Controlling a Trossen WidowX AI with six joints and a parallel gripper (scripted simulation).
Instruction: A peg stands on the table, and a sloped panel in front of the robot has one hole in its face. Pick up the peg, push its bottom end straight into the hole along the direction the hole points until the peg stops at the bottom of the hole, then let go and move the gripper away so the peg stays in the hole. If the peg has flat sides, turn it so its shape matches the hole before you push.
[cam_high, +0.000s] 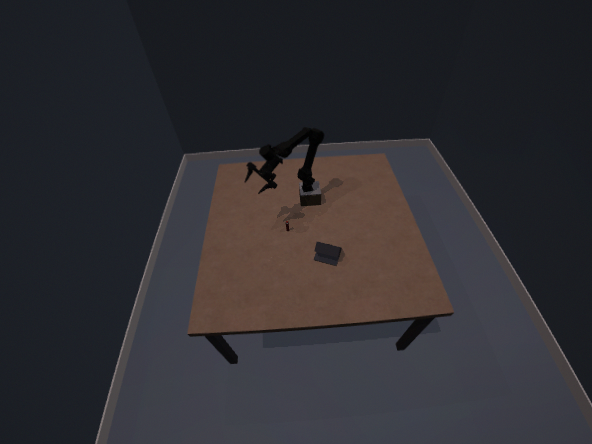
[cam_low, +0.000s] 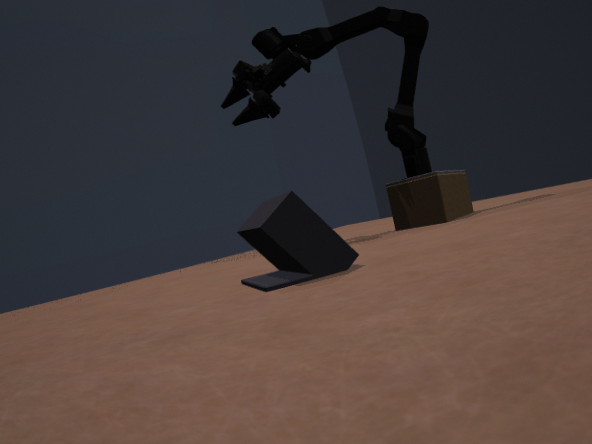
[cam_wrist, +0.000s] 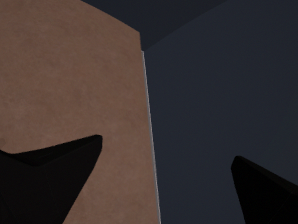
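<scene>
Right now the peg is 6 cm ahead of my gripper tip, 16 cm to the left of it and 27 cm below it. Round my gripper tip: sloped panel 28 cm ahead, 35 cm to the left, 29 cm below.
</scene>
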